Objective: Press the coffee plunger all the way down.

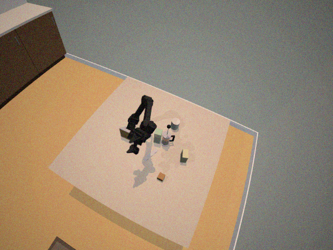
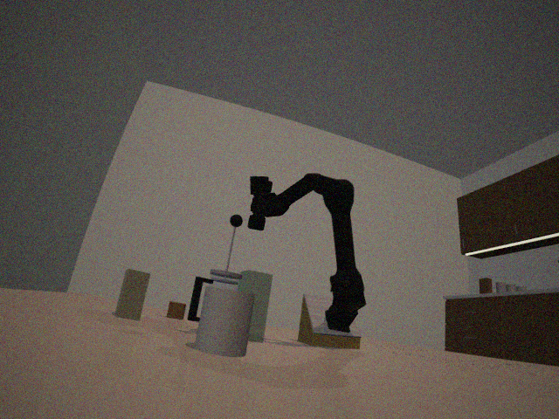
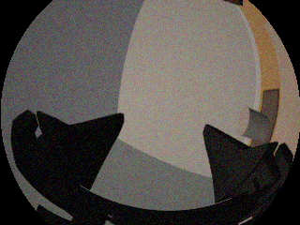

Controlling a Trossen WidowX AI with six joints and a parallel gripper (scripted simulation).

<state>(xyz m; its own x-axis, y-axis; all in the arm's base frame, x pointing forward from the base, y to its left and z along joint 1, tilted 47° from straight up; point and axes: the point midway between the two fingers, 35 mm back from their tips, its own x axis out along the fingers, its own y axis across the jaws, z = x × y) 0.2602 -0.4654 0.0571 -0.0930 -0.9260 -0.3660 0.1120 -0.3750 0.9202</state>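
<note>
Now: the coffee press 400 mm to the left of my gripper tip, 340 mm below it and 120 mm ahead of it. The rest, counted from my gripper tip: green box 400 mm below, 370 mm to the left, 30 mm ahead.
</note>
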